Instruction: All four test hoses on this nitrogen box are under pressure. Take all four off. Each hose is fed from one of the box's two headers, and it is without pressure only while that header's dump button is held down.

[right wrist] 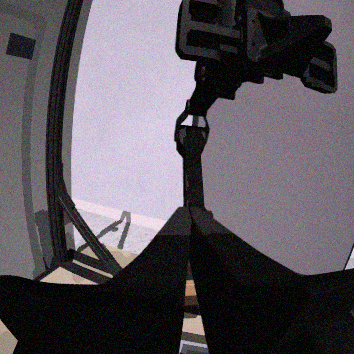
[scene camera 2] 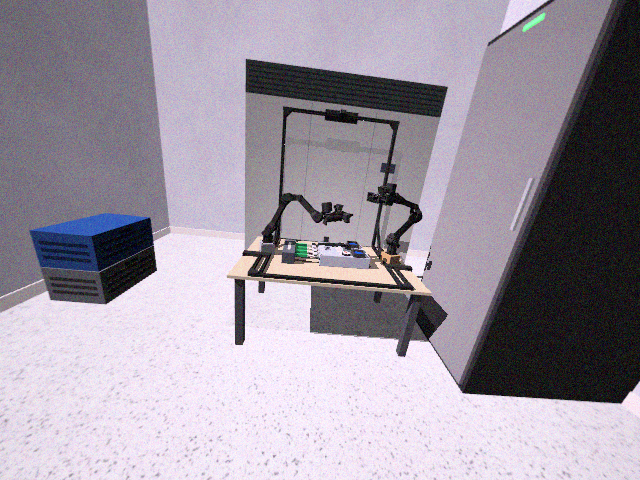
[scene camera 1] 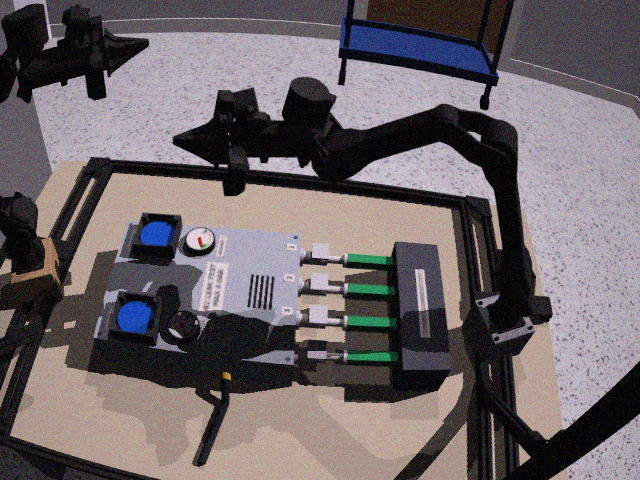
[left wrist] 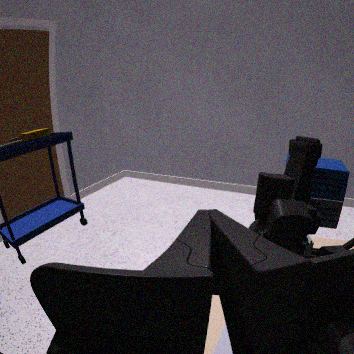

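Pixels of known places: left gripper, fingertip midpoint: (right wrist: 328,22) (scene camera 2: 367,198) (scene camera 1: 148,42) (left wrist: 206,218); right gripper, fingertip midpoint: (right wrist: 186,216) (scene camera 2: 353,214) (scene camera 1: 172,140); left arm's base, link origin: (scene camera 2: 390,253) (scene camera 1: 30,259); right arm's base, link origin: (scene camera 2: 267,241) (scene camera 1: 506,315).
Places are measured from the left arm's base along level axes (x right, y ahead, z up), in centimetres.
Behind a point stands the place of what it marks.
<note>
The grey nitrogen box (scene camera 1: 237,248) {y 43.2, x 9.1, z -0.4 cm} (scene camera 2: 336,256) {y 45.2, x 5.1, z -0.6 cm} lies on the table. Two blue dump buttons (scene camera 1: 156,233) {y 28.7, x 2.5, z 1.2 cm} (scene camera 1: 135,316) {y 21.4, x 20.1, z 1.2 cm} sit in black guards at its left end in scene camera 1, each beside a gauge. Four green hoses (scene camera 1: 368,259) {y 65.7, x 17.3, z -1.9 cm} (scene camera 1: 369,289) {y 63.0, x 23.7, z -1.9 cm} (scene camera 1: 370,322) {y 60.3, x 30.3, z -1.9 cm} (scene camera 1: 370,357) {y 57.4, x 36.8, z -1.9 cm} run from connectors on the box's right side to a dark block (scene camera 1: 434,310) {y 71.5, x 32.8, z -0.4 cm}. My left gripper (scene camera 1: 146,42) {y 31.1, x 0.5, z 40.6 cm} (left wrist: 206,218) {y 31.1, x 0.5, z 40.6 cm} is shut and empty, high beyond the box's far left corner. My right gripper (scene camera 1: 175,139) {y 33.2, x 10.1, z 27.6 cm} (right wrist: 186,216) {y 33.2, x 10.1, z 27.6 cm} is shut and empty, above the frame's far bar. The gauge by the nearer button is in shadow.
A black frame (scene camera 1: 341,188) {y 71.5, x -7.6, z -7.8 cm} surrounds the box on the table. A black lever-like bar (scene camera 1: 211,431) {y 28.6, x 40.4, z -7.0 cm} with a yellow tip stands at the box's near side. A blue cart (scene camera 1: 413,47) (left wrist: 42,217) stands on the floor beyond the table.
</note>
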